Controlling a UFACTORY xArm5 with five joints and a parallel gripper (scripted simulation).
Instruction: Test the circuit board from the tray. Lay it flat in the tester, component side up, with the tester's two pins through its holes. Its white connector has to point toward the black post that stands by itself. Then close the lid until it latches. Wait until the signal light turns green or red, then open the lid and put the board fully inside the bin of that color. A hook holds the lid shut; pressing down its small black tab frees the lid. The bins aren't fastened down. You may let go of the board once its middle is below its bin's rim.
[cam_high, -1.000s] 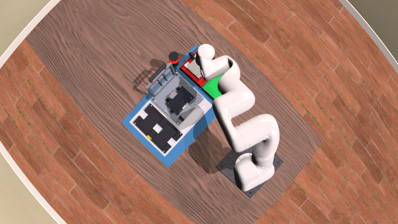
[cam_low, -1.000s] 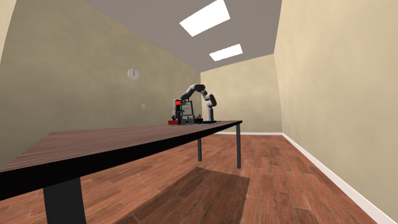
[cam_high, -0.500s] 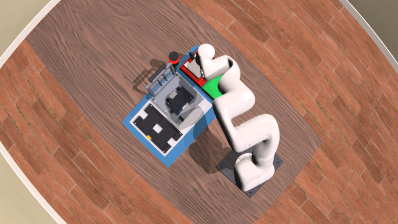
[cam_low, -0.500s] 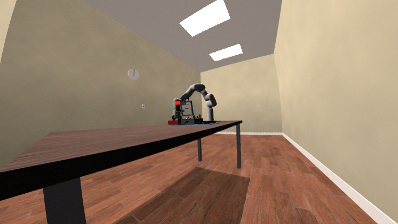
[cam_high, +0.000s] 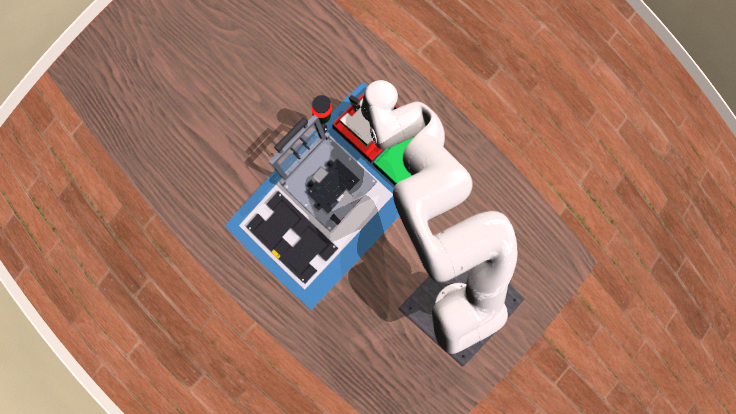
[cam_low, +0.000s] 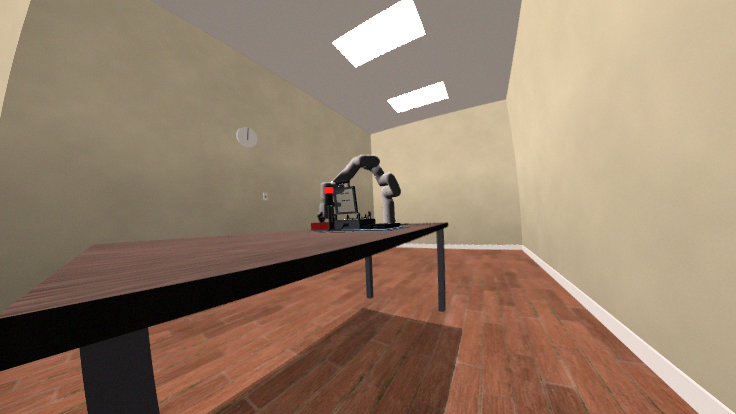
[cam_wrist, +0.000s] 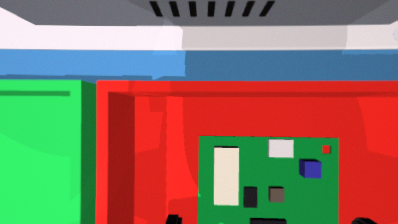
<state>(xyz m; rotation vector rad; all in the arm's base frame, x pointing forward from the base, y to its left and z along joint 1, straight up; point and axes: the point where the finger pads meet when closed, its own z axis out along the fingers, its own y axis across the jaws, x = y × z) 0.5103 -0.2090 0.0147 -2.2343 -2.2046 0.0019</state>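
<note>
The red bin lies right at my hand. Also, from my hand: green bin: 15 cm behind; green circuit board: 1 cm below; tester lid: 7 cm ahead, 20 cm to the left, 17 cm above.
</note>
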